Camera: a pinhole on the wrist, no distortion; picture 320 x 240 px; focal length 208.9 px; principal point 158.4 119.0 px. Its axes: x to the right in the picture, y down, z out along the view. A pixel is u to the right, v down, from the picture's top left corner.
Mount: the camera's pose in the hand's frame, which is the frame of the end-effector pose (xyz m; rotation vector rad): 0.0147 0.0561 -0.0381 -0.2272 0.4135 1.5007
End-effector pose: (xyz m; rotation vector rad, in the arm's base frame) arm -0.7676 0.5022 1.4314 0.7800 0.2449 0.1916
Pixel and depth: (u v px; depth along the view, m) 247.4 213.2 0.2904
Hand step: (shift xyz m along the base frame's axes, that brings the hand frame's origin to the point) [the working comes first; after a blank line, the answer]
In the camera's frame: 0.1237 0.1310 0.2904

-0.0418 0.0565 0.3509
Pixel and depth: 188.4 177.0 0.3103
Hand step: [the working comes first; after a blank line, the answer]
In the camera's frame: 0.0446 0.0862 0.3103

0.0199 -0.0089 0.3269
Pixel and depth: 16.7 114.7 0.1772
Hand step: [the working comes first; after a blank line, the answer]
In the camera's frame: -0.1202 -0.0036 0.1772

0.0843 -0.0934 0.1228
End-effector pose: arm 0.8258 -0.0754 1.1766 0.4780 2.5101 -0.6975
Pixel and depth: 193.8 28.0 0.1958
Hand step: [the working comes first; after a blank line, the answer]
In the camera's frame: 0.0332 -0.0853 0.1958

0.0109 0.0872 -0.2159
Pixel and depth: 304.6 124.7 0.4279
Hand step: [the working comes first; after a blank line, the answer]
In the camera's frame: 0.2995 0.0117 0.4279

0.2559 0.2879 -0.4000
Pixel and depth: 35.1 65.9 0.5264
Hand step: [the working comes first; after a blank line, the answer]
In the camera's frame: -0.3107 -0.1338 0.5264

0.0149 -0.2884 -0.5140
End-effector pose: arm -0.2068 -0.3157 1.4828 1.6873 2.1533 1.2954
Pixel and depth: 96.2 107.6 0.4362
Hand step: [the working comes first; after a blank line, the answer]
In the camera's frame: -0.1299 -0.0238 0.4362

0.2739 0.2992 -0.1484
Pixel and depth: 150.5 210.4 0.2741
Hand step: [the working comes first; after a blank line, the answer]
In the camera's frame: -0.0104 0.1199 0.2741

0.2744 0.0675 -0.0617
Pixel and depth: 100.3 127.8 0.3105
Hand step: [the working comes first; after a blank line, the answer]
In the camera's frame: -0.0864 0.0131 0.3105

0.2164 0.1865 -0.0933
